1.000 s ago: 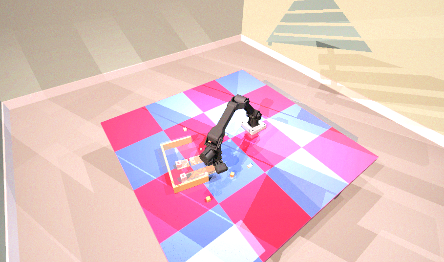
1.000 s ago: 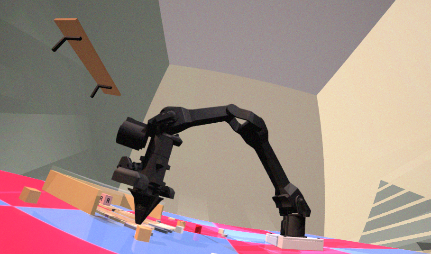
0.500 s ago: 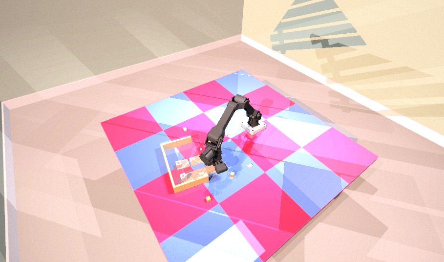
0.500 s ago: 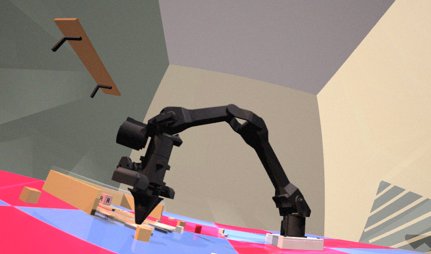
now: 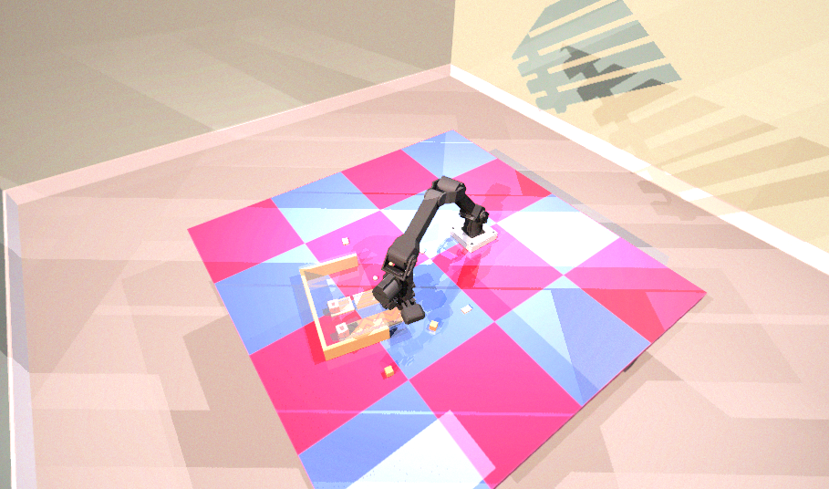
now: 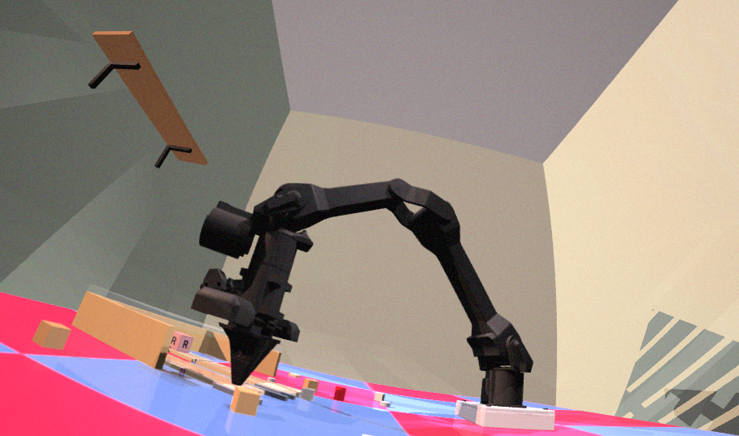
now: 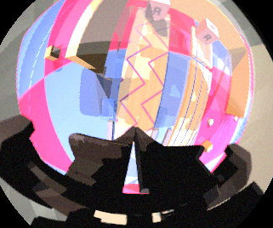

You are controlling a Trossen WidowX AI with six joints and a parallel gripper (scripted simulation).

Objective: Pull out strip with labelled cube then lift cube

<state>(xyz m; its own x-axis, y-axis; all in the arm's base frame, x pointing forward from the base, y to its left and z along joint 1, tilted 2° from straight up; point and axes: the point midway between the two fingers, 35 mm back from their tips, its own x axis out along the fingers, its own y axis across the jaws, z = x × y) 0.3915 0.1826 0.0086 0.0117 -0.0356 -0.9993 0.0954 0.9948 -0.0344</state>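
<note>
My gripper tip is 90 mm short of the pale strip and 10 mm to the left of it.
</note>
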